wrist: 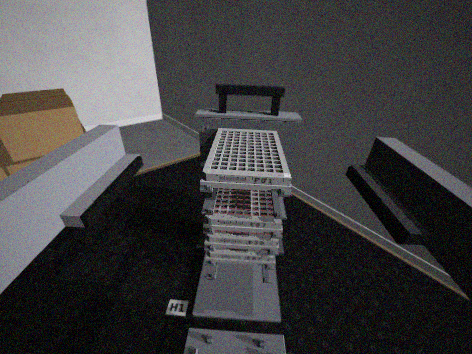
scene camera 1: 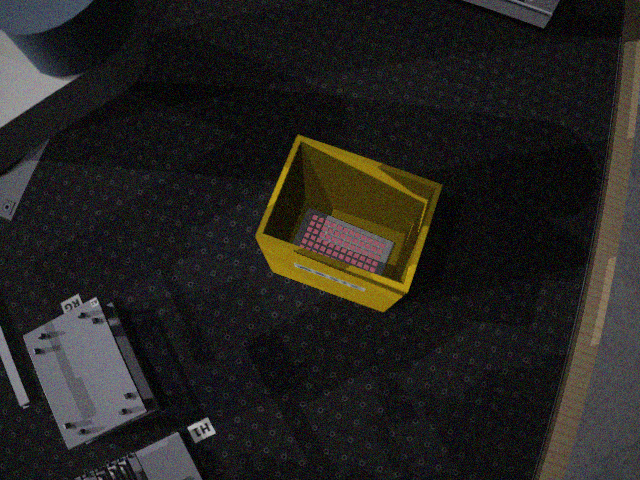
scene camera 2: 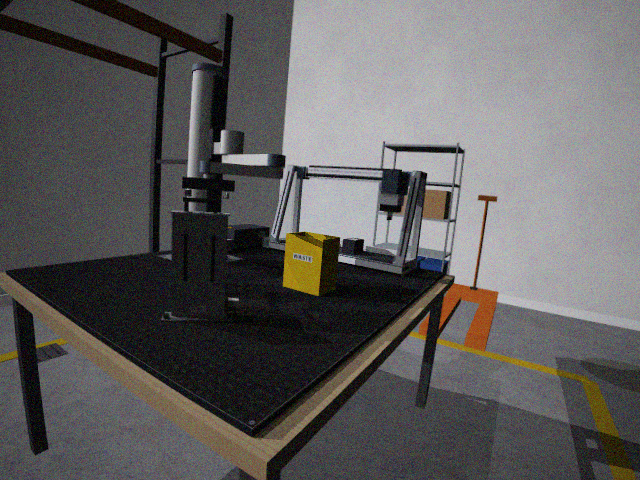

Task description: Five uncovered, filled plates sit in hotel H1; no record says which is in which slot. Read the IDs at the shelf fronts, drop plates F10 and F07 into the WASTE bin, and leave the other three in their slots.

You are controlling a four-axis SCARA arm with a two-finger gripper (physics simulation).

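Places are measured from the arm's base along level axes (x down, y right, z back), in centimetres.
Where they show: gripper, fingertip midpoint: [wrist: 244,150] [scene camera 2: 207,194].
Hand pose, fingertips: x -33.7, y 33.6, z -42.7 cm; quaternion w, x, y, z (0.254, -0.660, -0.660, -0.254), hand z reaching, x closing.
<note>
Things, the pixels of their top centre, and the offset from my fingertips. "*": a spot on its surface instead.
- plate with reddish wells, middle of its top: [wrist: 244,187] dx +11.4, dy +9.2, dz -9.4 cm
- yellow WASTE bin, middle of its top: [scene camera 1: 350,209] [scene camera 2: 313,235] dx +12.4, dy -31.0, dz -21.9 cm
- plate with pink wells, middle of its top: [scene camera 1: 339,251] dx +30.4, dy -30.5, dz -21.6 cm
- marked RG, middle of its top: [scene camera 1: 77,373] dx +25.4, dy -3.6, dz +4.3 cm
- cabinet with a black handle, surface spot: [wrist: 250,90] * dx +0.8, dy +14.3, dz -14.8 cm
Hotel H1 [scene camera 2: 200,242] [wrist: 232,290] stands on the table; part of it shows at the bottom edge in scene camera 1 [scene camera 1: 168,459]. In the wrist view its top plate [wrist: 247,152] is a white grid whose front reads F01. Below a gap, a plate with reddish wells [wrist: 245,202] has a front label that looks like F07. More plates [wrist: 244,242] sit beneath, their labels too blurred to read. My gripper [wrist: 244,150] [scene camera 2: 206,194] is open and empty, above and in front of the hotel. The yellow WASTE bin [scene camera 1: 330,286] [scene camera 2: 305,273] holds a plate with pink wells [scene camera 1: 343,242], ID hidden.
A grey stand marked RG [scene camera 1: 85,372] [wrist: 235,342] is beside the hotel's label end. A gantry machine [scene camera 2: 346,174] stands at the back of the table. A cabinet with a black handle [wrist: 250,90] is behind the hotel. Cardboard boxes [wrist: 37,125] are beyond the table edge.
</note>
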